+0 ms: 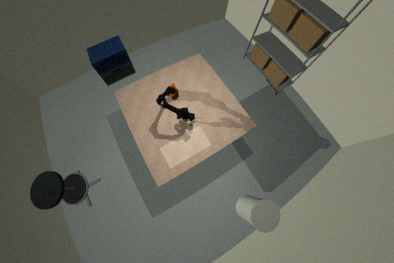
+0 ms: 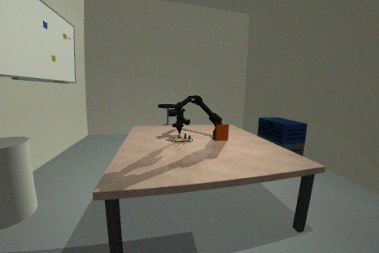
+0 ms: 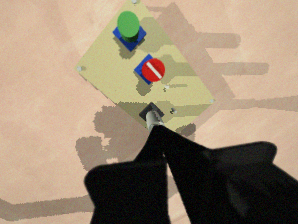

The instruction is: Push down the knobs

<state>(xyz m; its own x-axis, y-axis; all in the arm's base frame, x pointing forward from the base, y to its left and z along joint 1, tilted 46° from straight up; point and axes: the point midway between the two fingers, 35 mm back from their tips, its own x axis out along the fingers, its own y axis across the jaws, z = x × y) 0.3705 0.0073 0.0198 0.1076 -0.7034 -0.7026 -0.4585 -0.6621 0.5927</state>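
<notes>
The red knob lies 50 mm behind my gripper tip, 30 mm to the left of it and 10 mm below it. Round my gripper tip: potentiometer: 50 mm behind, 30 mm to the left, 20 mm below.
</notes>
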